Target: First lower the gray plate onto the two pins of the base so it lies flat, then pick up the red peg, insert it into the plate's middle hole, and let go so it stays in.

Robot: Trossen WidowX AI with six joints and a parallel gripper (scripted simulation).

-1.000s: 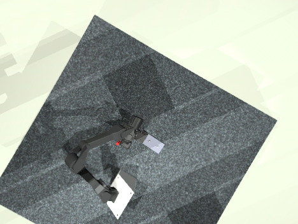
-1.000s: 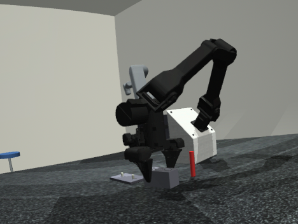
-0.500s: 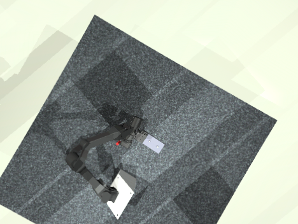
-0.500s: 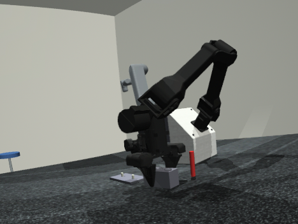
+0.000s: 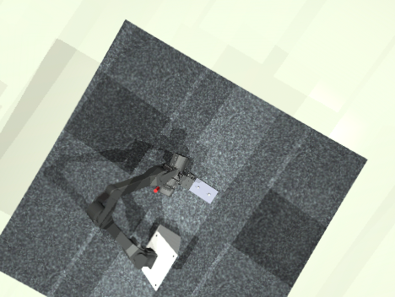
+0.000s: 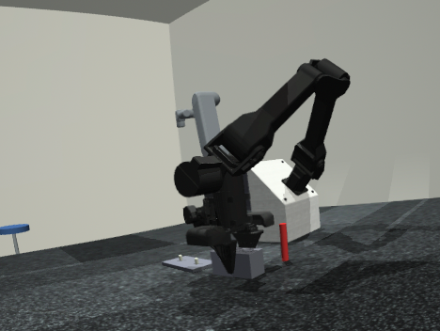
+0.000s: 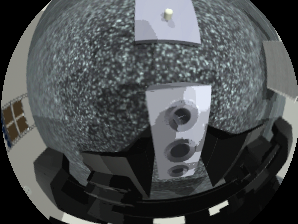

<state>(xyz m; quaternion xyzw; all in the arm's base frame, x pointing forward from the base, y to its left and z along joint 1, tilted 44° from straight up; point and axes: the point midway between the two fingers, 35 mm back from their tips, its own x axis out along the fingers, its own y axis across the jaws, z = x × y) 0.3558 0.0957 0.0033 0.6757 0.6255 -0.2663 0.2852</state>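
Right now the base is 10 mm behind my gripper tip and 150 mm to the right of it. From my gripper tip the other things lie so: gray plate 30 mm above; then red peg 100 mm behind, 40 mm to the left, 30 mm above.
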